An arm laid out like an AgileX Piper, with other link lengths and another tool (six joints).
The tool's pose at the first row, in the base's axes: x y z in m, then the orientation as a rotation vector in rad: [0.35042 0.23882 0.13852 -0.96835 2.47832 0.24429]
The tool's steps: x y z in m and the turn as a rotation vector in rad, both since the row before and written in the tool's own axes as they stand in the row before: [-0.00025 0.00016 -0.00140 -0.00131 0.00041 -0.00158]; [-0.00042 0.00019 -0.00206 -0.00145 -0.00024 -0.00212]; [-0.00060 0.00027 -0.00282 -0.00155 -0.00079 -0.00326]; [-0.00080 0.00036 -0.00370 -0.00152 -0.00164 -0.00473]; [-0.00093 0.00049 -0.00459 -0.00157 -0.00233 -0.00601]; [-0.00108 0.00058 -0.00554 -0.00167 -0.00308 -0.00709]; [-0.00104 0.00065 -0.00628 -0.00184 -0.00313 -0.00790]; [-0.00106 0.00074 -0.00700 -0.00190 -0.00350 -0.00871]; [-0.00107 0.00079 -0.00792 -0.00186 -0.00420 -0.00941]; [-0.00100 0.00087 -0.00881 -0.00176 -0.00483 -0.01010]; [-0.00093 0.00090 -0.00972 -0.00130 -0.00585 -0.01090]
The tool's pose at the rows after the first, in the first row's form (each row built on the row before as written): [0.34997 0.23863 0.13987 -0.97095 2.47797 0.24525]; [0.34938 0.23835 0.14188 -0.97404 2.47675 0.24649]; [0.34858 0.23799 0.14464 -0.97836 2.47442 0.24772]; [0.34753 0.23752 0.14827 -0.98414 2.47051 0.24880]; [0.34616 0.23692 0.15273 -0.99123 2.46526 0.24982]; [0.34447 0.23615 0.15809 -0.99938 2.45873 0.25094]; [0.34243 0.23514 0.16407 -1.00853 2.45169 0.25202]; [0.34007 0.23395 0.17068 -1.01851 2.44384 0.25307]; [0.33733 0.23246 0.17808 -1.02902 2.43492 0.25414]; [0.33415 0.23064 0.18620 -1.04003 2.42499 0.25514]; [0.33055 0.22844 0.19505 -1.05135 2.41359 0.25576]
